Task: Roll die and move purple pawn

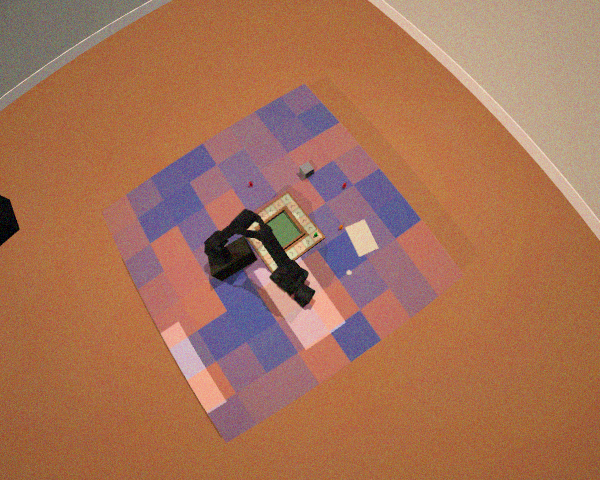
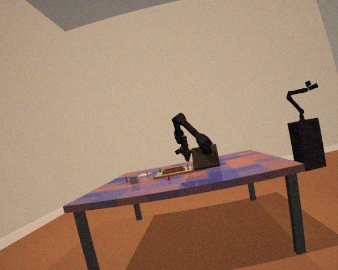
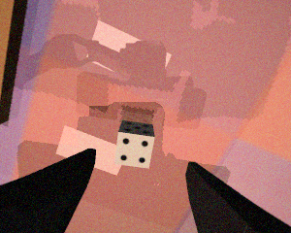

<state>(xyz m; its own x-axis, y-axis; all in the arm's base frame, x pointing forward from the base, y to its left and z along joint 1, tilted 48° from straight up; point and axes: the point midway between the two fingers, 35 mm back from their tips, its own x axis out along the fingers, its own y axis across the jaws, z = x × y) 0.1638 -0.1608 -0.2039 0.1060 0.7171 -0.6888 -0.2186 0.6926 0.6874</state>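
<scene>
My gripper tip is 30 mm above the white die. Also, from my gripper tip: green tray (120 mm ahead, 250 mm to the left, 40 mm below); then white round piece (240 mm ahead, 80 mm to the right, 40 mm below); then green pawn (230 mm ahead, 140 mm to the left, 10 mm below).
</scene>
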